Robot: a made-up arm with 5 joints. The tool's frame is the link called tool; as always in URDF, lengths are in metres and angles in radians. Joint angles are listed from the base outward. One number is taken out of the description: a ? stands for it. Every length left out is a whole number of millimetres.
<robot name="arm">
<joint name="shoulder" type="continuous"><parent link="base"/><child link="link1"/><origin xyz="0.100 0.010 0.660" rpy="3.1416 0.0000 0.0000"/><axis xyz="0 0 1"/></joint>
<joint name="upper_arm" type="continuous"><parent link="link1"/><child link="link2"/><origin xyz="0.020 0.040 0.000" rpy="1.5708 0.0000 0.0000"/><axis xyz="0 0 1"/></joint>
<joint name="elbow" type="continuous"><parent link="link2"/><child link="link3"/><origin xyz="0.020 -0.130 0.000" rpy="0.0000 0.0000 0.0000"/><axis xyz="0 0 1"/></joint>
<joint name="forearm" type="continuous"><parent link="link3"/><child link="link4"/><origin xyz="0.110 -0.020 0.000" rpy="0.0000 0.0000 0.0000"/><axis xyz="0 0 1"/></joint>
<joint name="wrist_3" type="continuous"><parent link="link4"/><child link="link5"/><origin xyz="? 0.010 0.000" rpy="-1.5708 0.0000 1.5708"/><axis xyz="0 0 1"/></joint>
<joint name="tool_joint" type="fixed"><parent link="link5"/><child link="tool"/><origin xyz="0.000 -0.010 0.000" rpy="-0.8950 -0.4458 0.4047"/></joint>
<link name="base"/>
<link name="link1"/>
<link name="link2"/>
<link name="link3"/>
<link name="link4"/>
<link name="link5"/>
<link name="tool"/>
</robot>
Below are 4 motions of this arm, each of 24 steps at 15 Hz.
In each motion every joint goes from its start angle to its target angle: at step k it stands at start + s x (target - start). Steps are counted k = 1, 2, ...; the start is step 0. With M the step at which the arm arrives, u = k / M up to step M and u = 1 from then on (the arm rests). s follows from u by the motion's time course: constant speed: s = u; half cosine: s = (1 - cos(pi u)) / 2; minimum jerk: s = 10 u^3 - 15 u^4 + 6 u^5.
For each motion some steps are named. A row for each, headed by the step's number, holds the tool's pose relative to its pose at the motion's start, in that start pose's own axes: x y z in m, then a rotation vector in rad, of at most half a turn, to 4 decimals.
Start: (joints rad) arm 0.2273 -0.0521 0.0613 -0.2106 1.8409
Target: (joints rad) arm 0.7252 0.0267 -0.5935 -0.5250 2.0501
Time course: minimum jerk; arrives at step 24
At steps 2, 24:
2: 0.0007 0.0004 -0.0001 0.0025 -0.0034 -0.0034
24: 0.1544 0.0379 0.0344 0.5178 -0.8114 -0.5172

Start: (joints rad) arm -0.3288 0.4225 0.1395 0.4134 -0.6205
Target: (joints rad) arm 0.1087 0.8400 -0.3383 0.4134 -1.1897
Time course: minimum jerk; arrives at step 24
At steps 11, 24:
11: -0.0193 0.0339 0.0312 -0.0861 0.3436 -0.1997
24: -0.0247 0.0876 0.0817 -0.2143 0.8289 -0.4334

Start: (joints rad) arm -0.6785 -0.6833 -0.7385 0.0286 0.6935
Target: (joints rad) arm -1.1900 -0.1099 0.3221 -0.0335 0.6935
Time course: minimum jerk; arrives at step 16
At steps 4, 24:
4: 0.0131 -0.0129 -0.0331 -0.1584 -0.0535 -0.0365
24: 0.0825 -0.2659 -0.1271 -1.5635 -0.4807 0.0216

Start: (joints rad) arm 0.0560 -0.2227 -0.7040 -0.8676 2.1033
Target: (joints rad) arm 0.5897 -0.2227 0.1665 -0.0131 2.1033
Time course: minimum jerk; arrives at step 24
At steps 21, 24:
21: 0.0904 -0.1740 0.0151 -0.9285 -0.0562 1.4905
24: 0.0938 -0.1754 0.0164 -0.9500 -0.0607 1.5098

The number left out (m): 0.070
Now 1 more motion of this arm.
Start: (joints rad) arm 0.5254 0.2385 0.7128 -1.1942 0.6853
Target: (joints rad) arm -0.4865 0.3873 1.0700 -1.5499 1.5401
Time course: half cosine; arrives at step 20
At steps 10, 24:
10: -0.0600 -0.0896 -0.0157 -0.0468 -0.0022 0.5916
24: -0.0846 -0.1822 0.0093 0.0891 0.1337 1.1821

